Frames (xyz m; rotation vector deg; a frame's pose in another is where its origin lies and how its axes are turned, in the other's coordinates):
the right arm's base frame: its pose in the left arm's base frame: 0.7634 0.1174 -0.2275 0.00 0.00 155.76
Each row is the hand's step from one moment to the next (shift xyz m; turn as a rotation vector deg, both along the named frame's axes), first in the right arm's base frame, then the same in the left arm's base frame.
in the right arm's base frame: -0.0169 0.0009 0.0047 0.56 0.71 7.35
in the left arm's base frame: 0.0150 -0.0078 0.0047 -0.80 -0.42 7.35
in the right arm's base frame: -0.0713 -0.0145 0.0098 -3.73 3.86 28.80
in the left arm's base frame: 0.0710 -0.0161 0.0098 1.82 -5.05 28.80
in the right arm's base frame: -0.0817 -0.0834 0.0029 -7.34 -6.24 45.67
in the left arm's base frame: 0.1087 0.0425 0.0029 9.25 2.68 45.67
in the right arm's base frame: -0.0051 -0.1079 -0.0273 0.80 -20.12 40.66
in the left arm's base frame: 0.0489 0.0963 -0.0273 7.53 18.67 40.66
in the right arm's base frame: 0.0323 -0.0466 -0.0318 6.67 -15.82 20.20
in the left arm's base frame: -0.0103 0.0558 -0.0318 0.41 17.16 20.20
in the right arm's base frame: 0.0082 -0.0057 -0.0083 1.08 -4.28 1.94
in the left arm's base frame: -0.0051 0.0086 -0.0083 0.77 4.35 1.94
